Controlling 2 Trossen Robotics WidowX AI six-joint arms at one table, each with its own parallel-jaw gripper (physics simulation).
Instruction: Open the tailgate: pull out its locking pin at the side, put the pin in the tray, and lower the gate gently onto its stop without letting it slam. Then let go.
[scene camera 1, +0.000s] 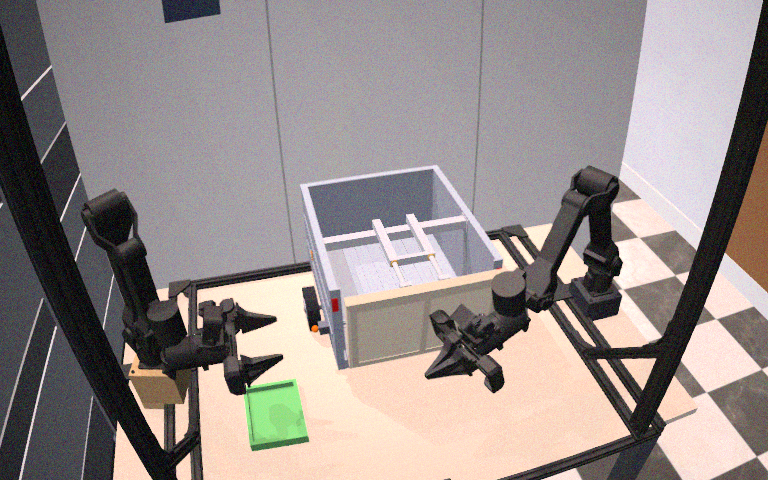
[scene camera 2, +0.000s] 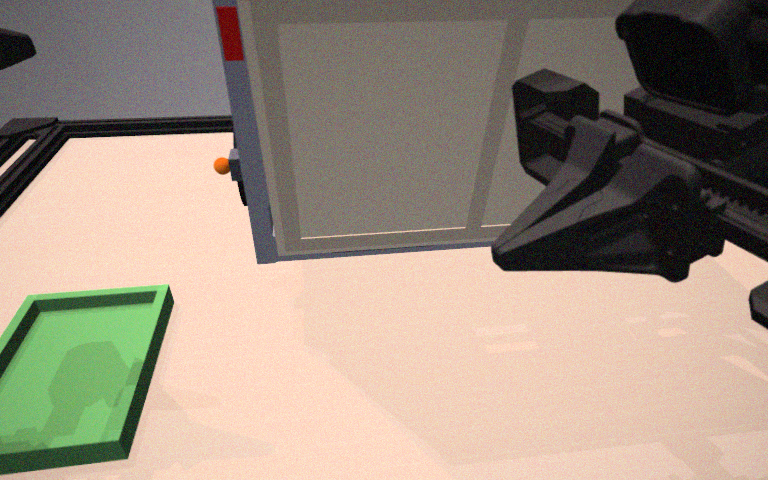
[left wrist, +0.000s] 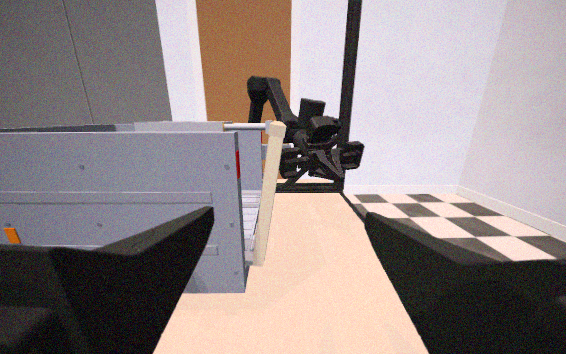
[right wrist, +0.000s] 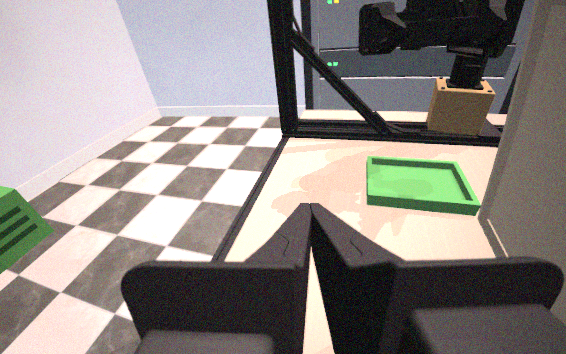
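The locking pin's orange knob sticks out from a small block on the trailer's left side, low down; it does not show in the left wrist view. The beige tailgate stands nearly upright at the trailer's end, its top tilted slightly outward. The green tray holds no pin. My left gripper is open and empty, left of the knob and above the table. My right gripper is shut and empty, in front of the gate's right part.
The grey-blue trailer stands at the back middle, with white bars and rods inside reaching towards the gate top. A black wheel sits behind the knob. Black frame rails border the table. A wooden block is under the left arm.
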